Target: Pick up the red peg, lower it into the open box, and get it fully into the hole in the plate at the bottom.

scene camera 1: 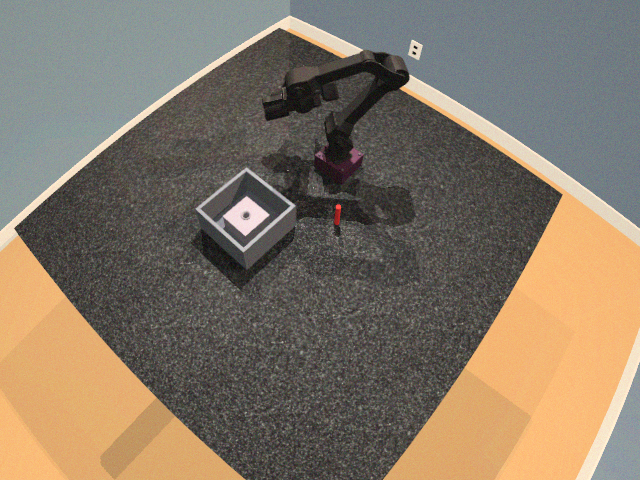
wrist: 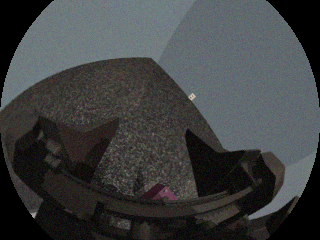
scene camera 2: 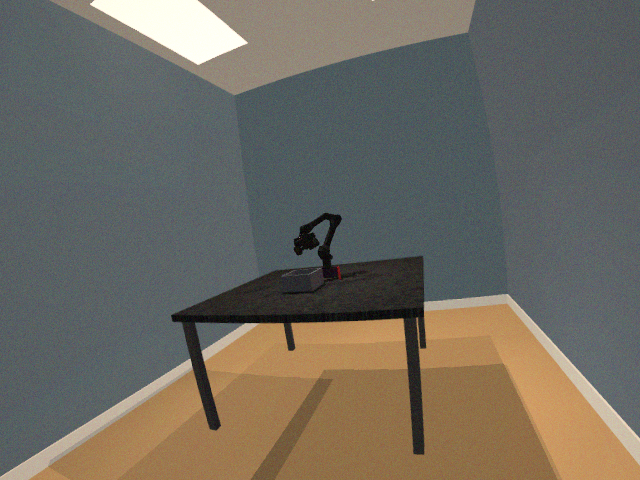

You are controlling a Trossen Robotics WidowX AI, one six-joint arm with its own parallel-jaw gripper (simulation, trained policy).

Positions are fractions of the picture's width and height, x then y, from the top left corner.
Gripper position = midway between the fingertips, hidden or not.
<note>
I see my gripper (wrist: 0.48, 0.53), a grey box (scene camera 1: 0.44, 0.44) and a pale plate (scene camera 1: 0.39, 0.46).
Scene camera 2 misses the pale plate, which is hidden by the grey box.
</note>
